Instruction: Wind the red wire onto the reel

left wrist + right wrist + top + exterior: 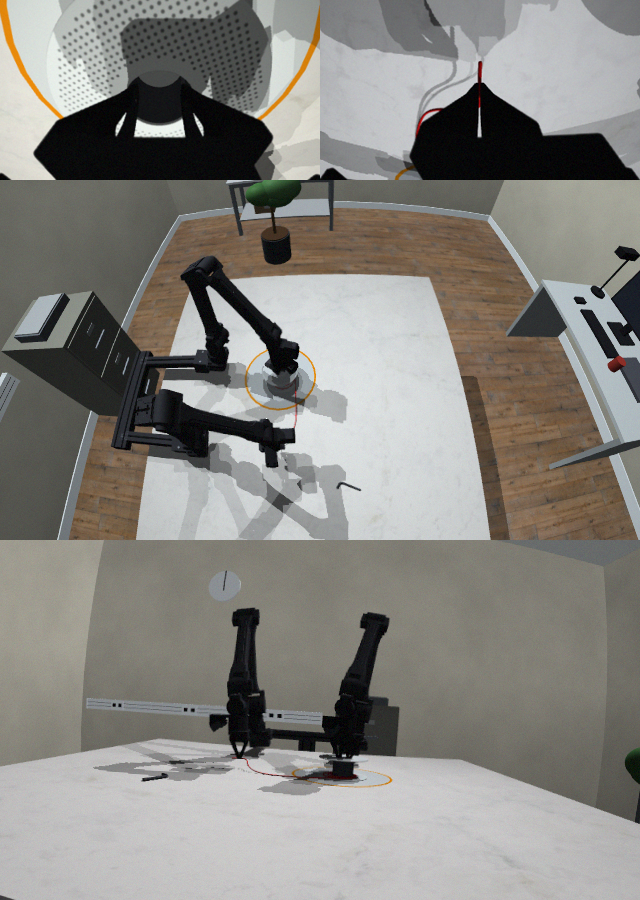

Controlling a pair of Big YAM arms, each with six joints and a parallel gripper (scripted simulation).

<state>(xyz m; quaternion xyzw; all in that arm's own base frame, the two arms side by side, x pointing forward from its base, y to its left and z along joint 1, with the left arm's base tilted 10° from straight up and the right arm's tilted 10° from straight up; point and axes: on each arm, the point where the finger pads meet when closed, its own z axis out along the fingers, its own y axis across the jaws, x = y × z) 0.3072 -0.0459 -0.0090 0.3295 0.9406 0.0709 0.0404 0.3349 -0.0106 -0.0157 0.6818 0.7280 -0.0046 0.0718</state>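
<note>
Now: the orange painted ring 10 mm behind my left hand and 60 mm below it. From my left hand the other things lie so: black hex key (320 mm ahead, 490 mm to the right, 50 mm below); then reel (20 mm below).
</note>
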